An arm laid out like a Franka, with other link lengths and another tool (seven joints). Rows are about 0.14 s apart.
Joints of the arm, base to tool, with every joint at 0 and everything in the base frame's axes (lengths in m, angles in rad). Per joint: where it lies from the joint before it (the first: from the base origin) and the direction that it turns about. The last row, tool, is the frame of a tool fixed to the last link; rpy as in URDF.
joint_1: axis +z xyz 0 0 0.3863
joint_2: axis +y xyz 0 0 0
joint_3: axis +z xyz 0 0 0.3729
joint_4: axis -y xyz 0.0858 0 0
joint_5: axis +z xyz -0.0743 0 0.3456
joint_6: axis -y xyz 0 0 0
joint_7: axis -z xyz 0.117 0 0
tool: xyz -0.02 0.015 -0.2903 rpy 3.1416 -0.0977 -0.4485
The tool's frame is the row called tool.
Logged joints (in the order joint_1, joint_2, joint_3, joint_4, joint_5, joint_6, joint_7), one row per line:
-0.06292, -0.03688, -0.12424, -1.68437, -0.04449, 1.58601, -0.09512
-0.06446, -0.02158, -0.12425, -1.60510, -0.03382, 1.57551, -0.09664
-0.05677, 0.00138, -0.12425, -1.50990, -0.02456, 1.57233, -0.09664
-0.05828, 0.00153, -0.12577, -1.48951, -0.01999, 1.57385, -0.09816
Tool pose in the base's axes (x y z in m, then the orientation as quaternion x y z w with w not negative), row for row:
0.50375, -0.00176, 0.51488, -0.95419, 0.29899, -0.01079, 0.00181
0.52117, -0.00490, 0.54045, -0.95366, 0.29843, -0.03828, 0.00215
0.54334, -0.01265, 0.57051, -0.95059, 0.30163, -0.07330, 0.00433
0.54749, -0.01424, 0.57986, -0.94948, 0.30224, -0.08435, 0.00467
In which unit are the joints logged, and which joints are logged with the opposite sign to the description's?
The joints are logged in radians. Opposite sign: joint_1, joint_5, joint_7.
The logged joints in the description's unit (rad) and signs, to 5 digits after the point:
0.06292, -0.03688, -0.12424, -1.68437, 0.04449, 1.58601, 0.09512
0.06446, -0.02158, -0.12425, -1.60510, 0.03382, 1.57551, 0.09664
0.05677, 0.00138, -0.12425, -1.50990, 0.02456, 1.57233, 0.09664
0.05828, 0.00153, -0.12577, -1.48951, 0.01999, 1.57385, 0.09816

